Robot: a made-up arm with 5 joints.
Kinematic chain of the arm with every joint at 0, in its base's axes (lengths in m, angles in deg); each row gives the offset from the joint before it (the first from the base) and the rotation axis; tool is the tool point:
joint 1: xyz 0 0 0.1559 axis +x
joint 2: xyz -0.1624 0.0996 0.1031 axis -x
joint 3: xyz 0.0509 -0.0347 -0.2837 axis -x
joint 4: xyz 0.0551 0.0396 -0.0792 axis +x
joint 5: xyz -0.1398 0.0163 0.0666 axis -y
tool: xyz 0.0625 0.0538 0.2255
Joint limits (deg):
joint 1: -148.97..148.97
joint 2: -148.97..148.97
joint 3: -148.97..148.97
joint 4: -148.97..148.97
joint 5: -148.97..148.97
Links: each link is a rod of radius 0.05 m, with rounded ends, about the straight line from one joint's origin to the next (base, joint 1, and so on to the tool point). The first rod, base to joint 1, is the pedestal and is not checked.
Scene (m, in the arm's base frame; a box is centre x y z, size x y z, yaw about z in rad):
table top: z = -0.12
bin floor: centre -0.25 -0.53 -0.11 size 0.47 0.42 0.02 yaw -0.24
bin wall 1: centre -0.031 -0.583 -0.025 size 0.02 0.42 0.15 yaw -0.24
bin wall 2: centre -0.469 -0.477 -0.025 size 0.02 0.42 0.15 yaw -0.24
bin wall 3: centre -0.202 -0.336 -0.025 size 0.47 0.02 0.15 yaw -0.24
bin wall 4: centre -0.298 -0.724 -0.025 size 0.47 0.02 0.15 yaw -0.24
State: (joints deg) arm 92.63 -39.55 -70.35 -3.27 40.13
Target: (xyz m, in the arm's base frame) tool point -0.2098 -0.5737 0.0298
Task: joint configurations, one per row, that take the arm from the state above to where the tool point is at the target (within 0.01 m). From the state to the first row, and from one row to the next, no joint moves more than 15 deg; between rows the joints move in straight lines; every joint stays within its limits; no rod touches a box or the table.
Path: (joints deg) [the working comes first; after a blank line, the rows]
Joints at the target: 148.97 -85.98 -10.41 -78.06 18.82
Straight joint move there: clear.

1: 102.02 -47.29 -60.36 -15.73 36.58
2: 111.41 -55.03 -50.37 -28.20 33.03
3: 120.80 -62.77 -40.38 -40.66 29.48
4: 130.19 -70.50 -30.39 -53.13 25.93
5: 139.58 -78.24 -20.40 -65.59 22.37
6: 148.97 -85.98 -10.41 -78.06 18.82

